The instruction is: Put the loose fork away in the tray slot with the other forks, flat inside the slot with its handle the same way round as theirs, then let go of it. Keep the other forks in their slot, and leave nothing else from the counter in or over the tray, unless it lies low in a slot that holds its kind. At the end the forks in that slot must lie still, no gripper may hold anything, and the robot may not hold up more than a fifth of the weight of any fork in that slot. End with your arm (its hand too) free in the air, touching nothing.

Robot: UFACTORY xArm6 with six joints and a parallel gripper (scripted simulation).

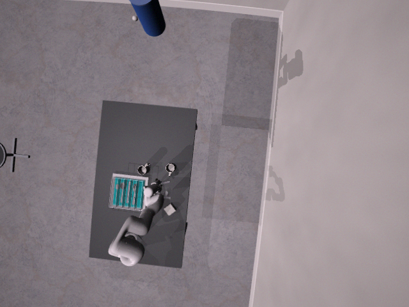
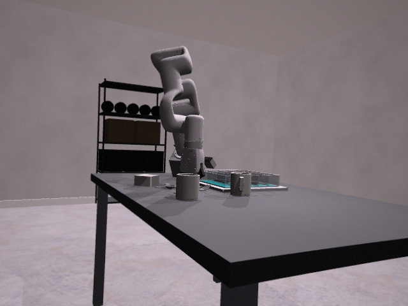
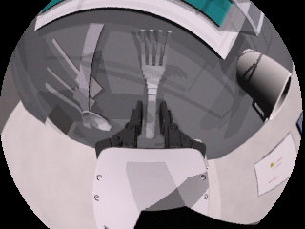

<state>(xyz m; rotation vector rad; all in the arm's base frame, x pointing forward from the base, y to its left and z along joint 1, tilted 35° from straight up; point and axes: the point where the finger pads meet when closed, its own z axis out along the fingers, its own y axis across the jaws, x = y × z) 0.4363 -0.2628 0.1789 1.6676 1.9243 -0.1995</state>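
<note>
Now: hand 310 mm to the right of the tray, 30 mm below it and 30 mm past it. The rest, counted from my hand: small white box: 250 mm behind, 50 mm to the right.
</note>
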